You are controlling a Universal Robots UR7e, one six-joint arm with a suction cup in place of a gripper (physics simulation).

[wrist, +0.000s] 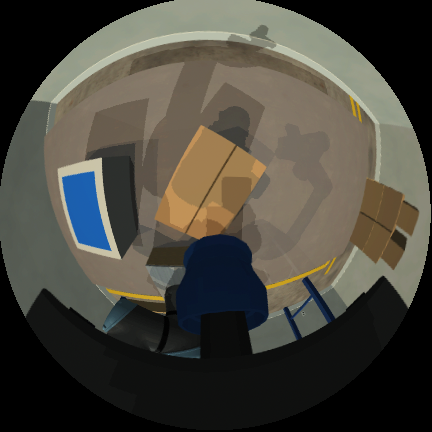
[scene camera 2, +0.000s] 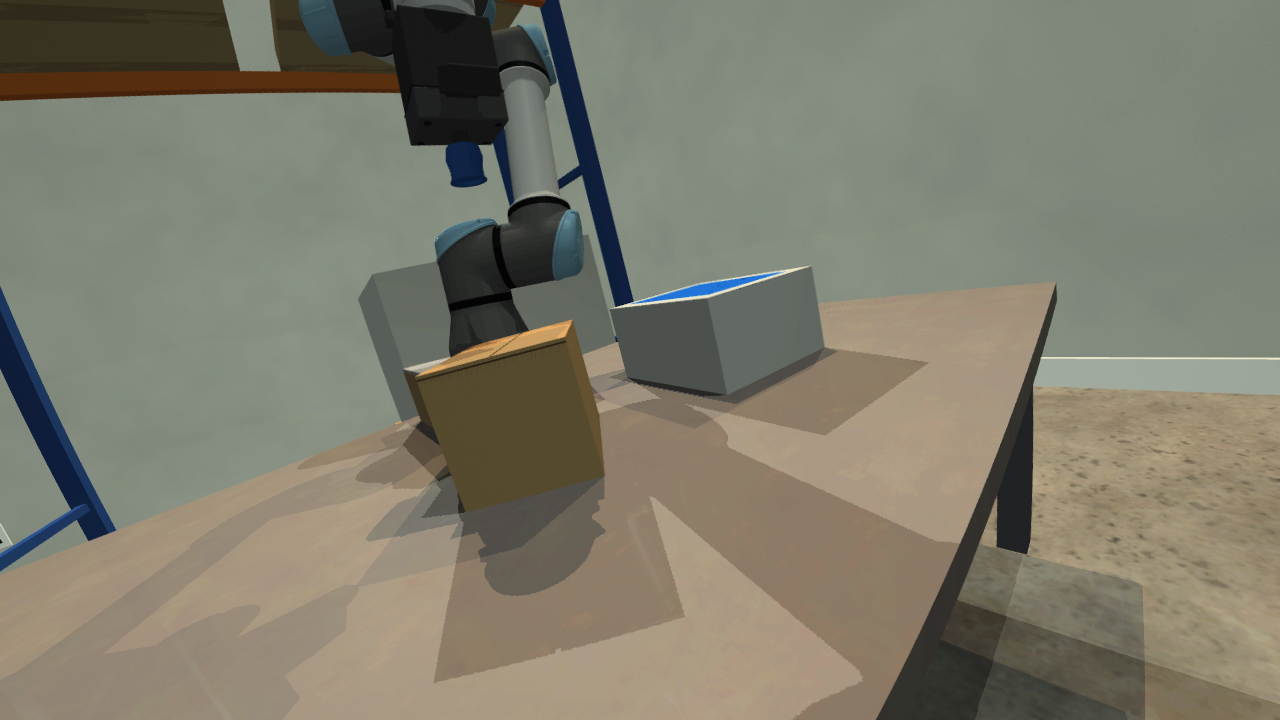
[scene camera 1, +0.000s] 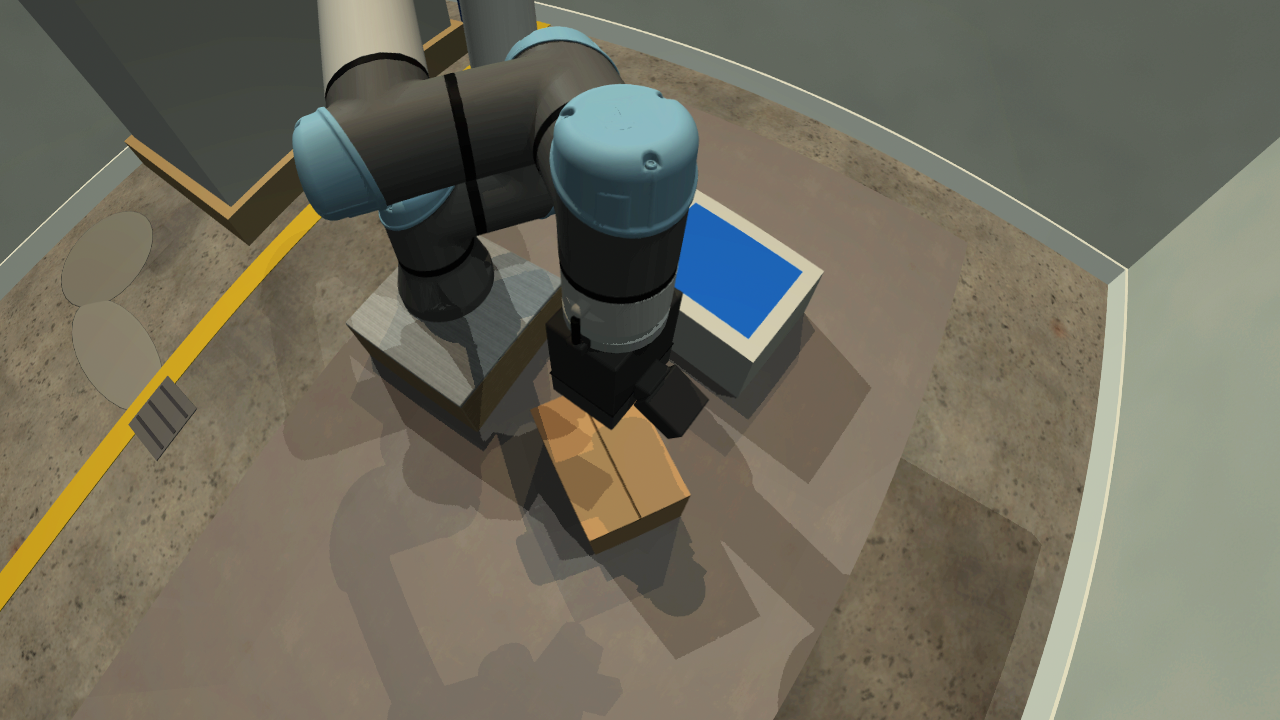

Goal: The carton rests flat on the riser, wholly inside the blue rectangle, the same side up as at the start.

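Pixels of known places: hand at its tool point: [wrist: 217,263] [scene camera 2: 469,181]; arm's base at its link origin: [scene camera 1: 446,280].
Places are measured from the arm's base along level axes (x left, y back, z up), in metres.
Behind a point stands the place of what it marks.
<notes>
The orange-brown carton [scene camera 1: 657,465] {y -0.422, x -0.051, z 0.035 m} [scene camera 2: 528,420] {y -0.452, x -0.102, z -0.027 m} [wrist: 200,172] {y -0.397, x -0.060, z 0.035 m} stands flat on the table, its seamed top facing up. The grey riser [scene camera 1: 781,310] {y -0.436, x 0.235, z 0.025 m} [scene camera 2: 769,331] {y -0.449, x 0.230, z -0.041 m} [wrist: 120,200] {y -0.332, x 0.147, z -0.038 m} stands apart from it, behind and to the right in both scene views. The blue rectangle [scene camera 1: 738,273] {y -0.354, x 0.251, z 0.025 m} [scene camera 2: 716,284] {y -0.325, x 0.279, z 0.025 m} [wrist: 87,210] {y -0.333, x 0.217, z 0.025 m} lies on the riser's cream-edged top; the arm covers part of it in scene camera 1. My gripper, a dark blue suction cup [scene camera 2: 468,181] [wrist: 218,250], is open, holds nothing and hangs well above the carton's height. Its cup is hidden behind the black housing in scene camera 1.
The arm's base stands on a wood-sided block [scene camera 1: 519,277] {y -0.089, x 0.072, z -0.005 m} beside the carton. The brown table [scene camera 1: 554,644] {y -0.446, x -0.309, z -0.095 m} [scene camera 2: 760,555] {y -0.652, x -0.059, z -0.095 m} has an edge on the right in scene camera 2. A blue-post rack [scene camera 2: 581,134] and a grey cabinet [scene camera 2: 393,313] stand behind. Stacked boxes [wrist: 380,215] show at the wrist view's right.
</notes>
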